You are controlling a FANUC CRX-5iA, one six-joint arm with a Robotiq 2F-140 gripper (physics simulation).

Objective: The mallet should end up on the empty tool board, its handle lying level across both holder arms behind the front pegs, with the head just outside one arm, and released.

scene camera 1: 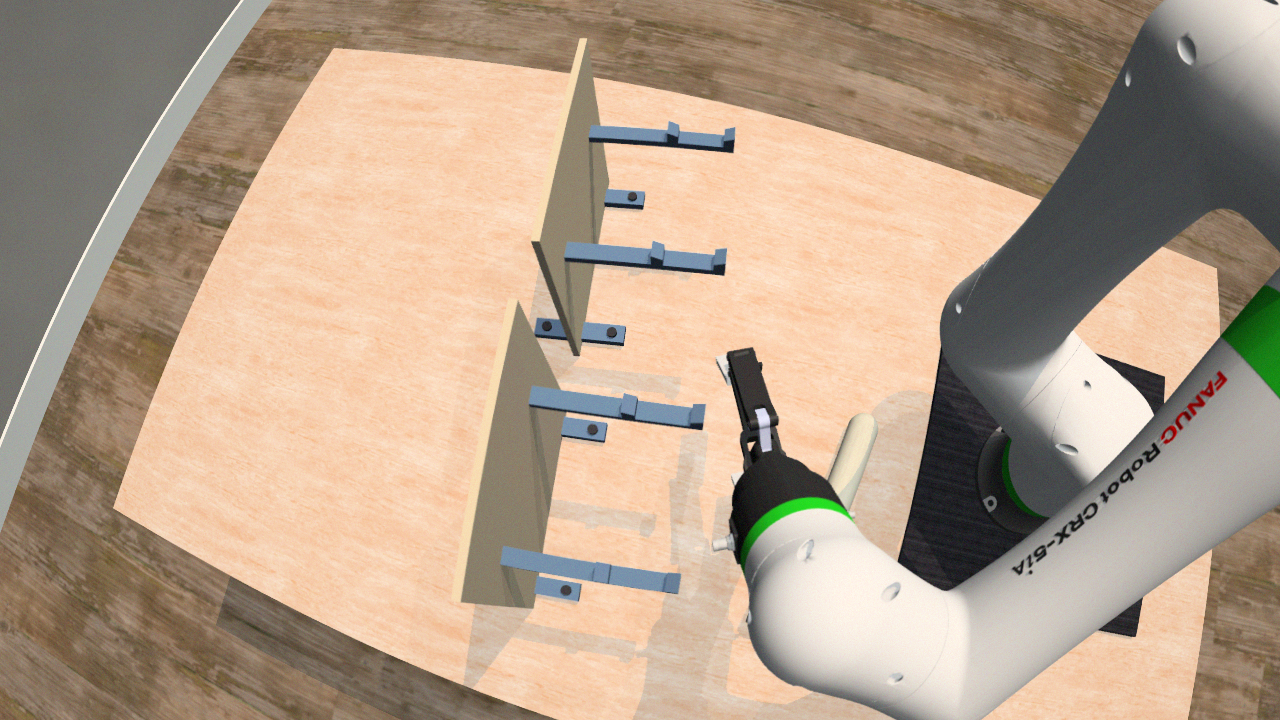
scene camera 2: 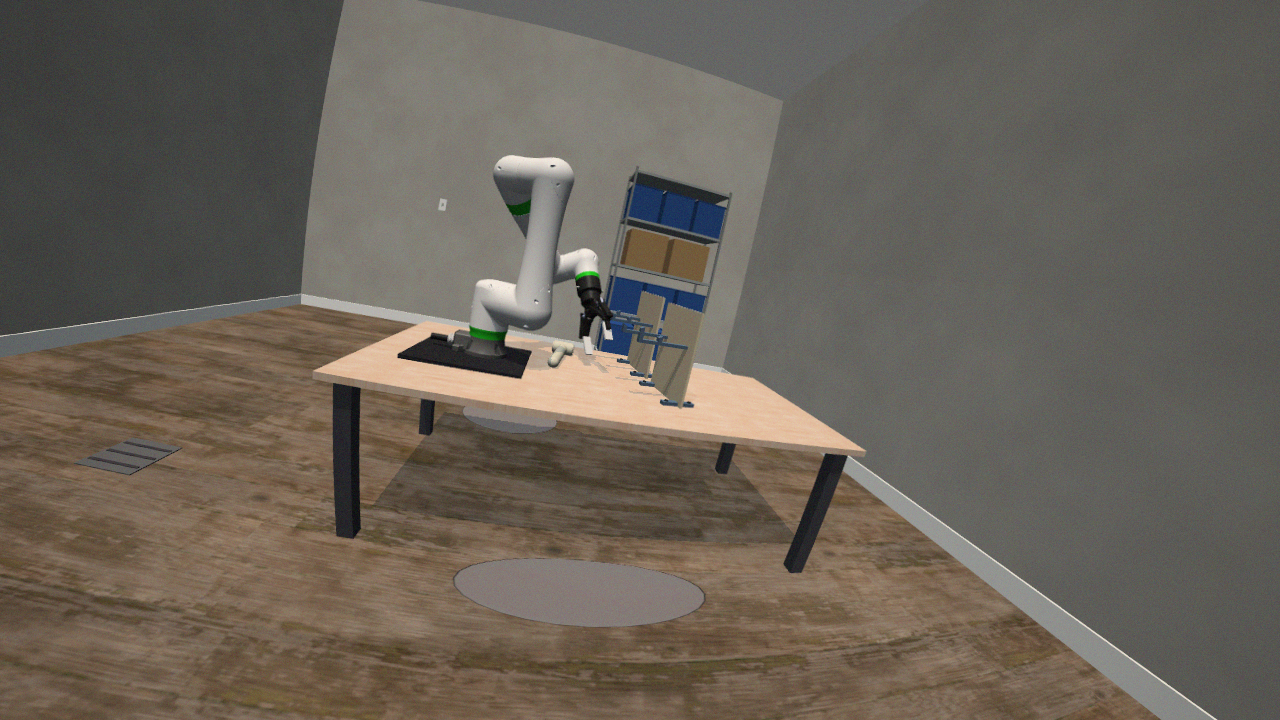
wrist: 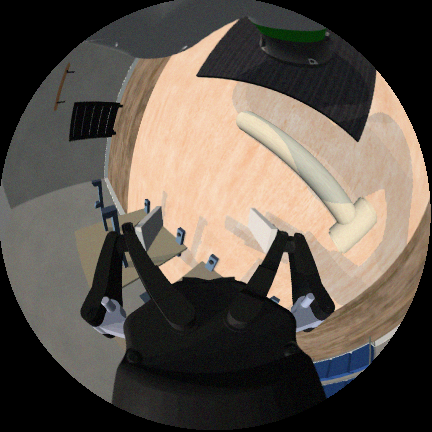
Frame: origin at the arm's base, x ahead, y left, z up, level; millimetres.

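Seen in the pictures: gripper, between the fingertips: (scene camera 1: 737,418) (scene camera 2: 598,347) (wrist: 205,216); arm's base, origin of its link: (scene camera 1: 1023,477) (scene camera 2: 484,353).
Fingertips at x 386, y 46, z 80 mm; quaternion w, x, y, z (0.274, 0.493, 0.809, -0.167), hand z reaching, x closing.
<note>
Offsets run from my fingertips to a thing's top centre. Level surfaces: height alone.
The pale wooden mallet @[dx -135, dy +75, dz -39 mm] (scene camera 1: 852,456) (scene camera 2: 559,353) (wrist: 305,170) lies on the table between my gripper and the arm's base. Its head @[dx -121, dy +191, dz -39 mm] (wrist: 353,225) shows in the wrist view and is hidden behind my wrist in scene camera 1. My gripper (scene camera 1: 729,422) (scene camera 2: 597,338) (wrist: 205,216) is open and empty, above the table between the mallet and the boards. Two upright tan boards, one upper (scene camera 1: 572,197) and one lower (scene camera 1: 501,483) in scene camera 1, each carry two blue holder arms with pegs. No tool lies on the upper arms (scene camera 1: 617,136) or the lower arms (scene camera 1: 581,399).
The arm's base stands on a black plate (scene camera 1: 930,501) (scene camera 2: 447,358) (wrist: 300,82), beyond the mallet from the boards. Blue feet (scene camera 1: 590,333) (wrist: 212,262) hold the boards on the wooden table @[dz -89 mm] (scene camera 1: 295,268) (scene camera 2: 537,389). The lower board's arm ends reach out close to my gripper in scene camera 1.
</note>
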